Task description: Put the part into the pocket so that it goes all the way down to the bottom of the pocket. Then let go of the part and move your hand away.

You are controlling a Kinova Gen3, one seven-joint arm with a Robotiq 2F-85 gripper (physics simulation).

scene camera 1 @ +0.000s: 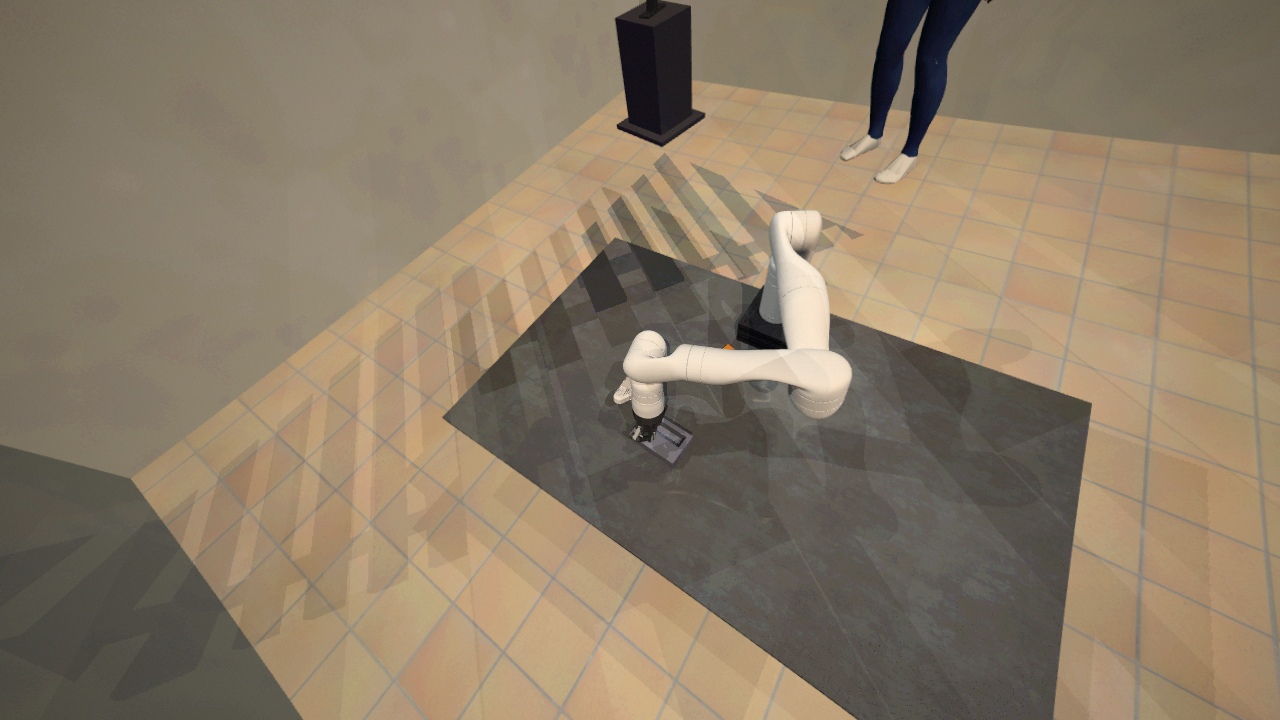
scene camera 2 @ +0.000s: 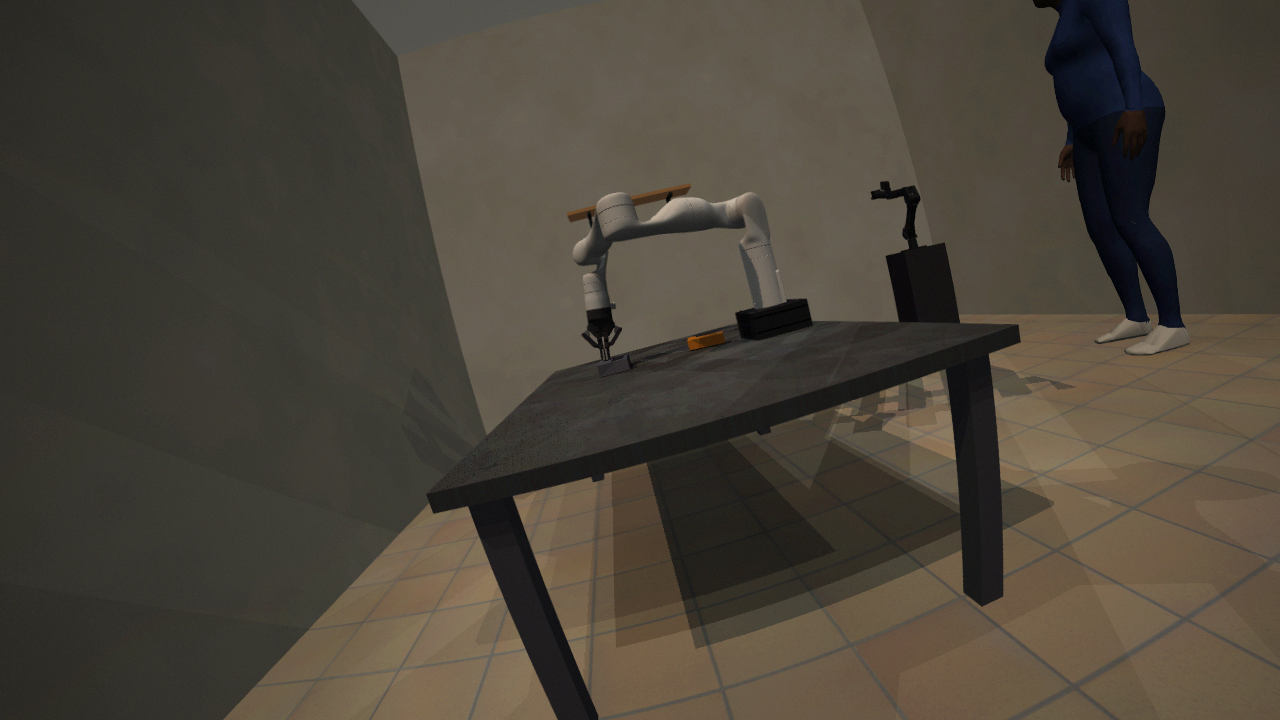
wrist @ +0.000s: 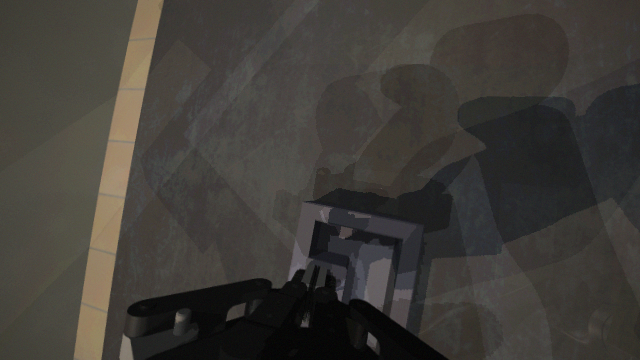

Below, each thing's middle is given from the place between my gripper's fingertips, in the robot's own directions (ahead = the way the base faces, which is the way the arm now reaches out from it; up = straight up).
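Scene:
You'll find the grey pocket block (scene camera 1: pixel 671 442) 20 mm below my hand, 30 mm behind it and 10 mm to the left of it.

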